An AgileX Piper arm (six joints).
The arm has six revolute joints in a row. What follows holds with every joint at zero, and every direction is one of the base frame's.
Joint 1 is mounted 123.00 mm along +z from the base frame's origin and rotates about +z.
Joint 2 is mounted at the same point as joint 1 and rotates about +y.
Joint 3 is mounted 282.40 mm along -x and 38.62 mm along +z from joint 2 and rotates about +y.
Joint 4 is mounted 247.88 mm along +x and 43.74 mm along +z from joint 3 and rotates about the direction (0.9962, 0, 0.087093).
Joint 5 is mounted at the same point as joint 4 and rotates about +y.
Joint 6 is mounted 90.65 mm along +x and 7.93 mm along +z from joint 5 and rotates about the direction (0.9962, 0, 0.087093).
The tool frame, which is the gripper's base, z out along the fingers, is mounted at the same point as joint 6; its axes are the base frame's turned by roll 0.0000, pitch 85.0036 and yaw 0.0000 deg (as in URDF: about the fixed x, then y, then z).
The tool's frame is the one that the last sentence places.
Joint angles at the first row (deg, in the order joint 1, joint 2, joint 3, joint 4, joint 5, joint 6):
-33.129, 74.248, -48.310, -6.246, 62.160, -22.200
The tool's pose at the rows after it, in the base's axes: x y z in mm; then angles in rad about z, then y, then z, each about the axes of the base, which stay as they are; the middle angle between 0 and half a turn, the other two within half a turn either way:
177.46, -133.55, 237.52, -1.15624, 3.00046, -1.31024
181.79, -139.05, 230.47, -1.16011, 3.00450, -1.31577
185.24, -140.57, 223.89, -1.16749, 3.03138, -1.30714
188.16, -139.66, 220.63, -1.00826, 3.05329, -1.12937
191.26, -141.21, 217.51, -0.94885, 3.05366, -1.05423
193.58, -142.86, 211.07, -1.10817, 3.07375, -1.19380
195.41, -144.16, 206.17, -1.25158, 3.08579, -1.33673
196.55, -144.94, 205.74, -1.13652, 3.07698, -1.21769
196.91, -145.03, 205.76, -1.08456, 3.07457, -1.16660
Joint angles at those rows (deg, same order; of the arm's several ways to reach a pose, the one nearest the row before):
-34.830, 76.824, -48.487, -5.987, 60.604, -23.342
-35.412, 78.787, -48.582, -5.886, 58.890, -23.710
-35.632, 80.407, -48.581, -4.690, 58.359, -25.338
-35.631, 81.185, -48.583, -2.897, 58.003, -27.251
-35.632, 82.094, -48.710, -2.513, 57.061, -28.312
-35.632, 83.642, -48.709, -2.513, 56.818, -29.410
-35.632, 84.810, -48.709, -2.513, 56.505, -29.411
-35.632, 84.925, -48.710, -2.513, 55.741, -29.622
-35.633, 84.924, -48.710, -2.413, 55.520, -29.623

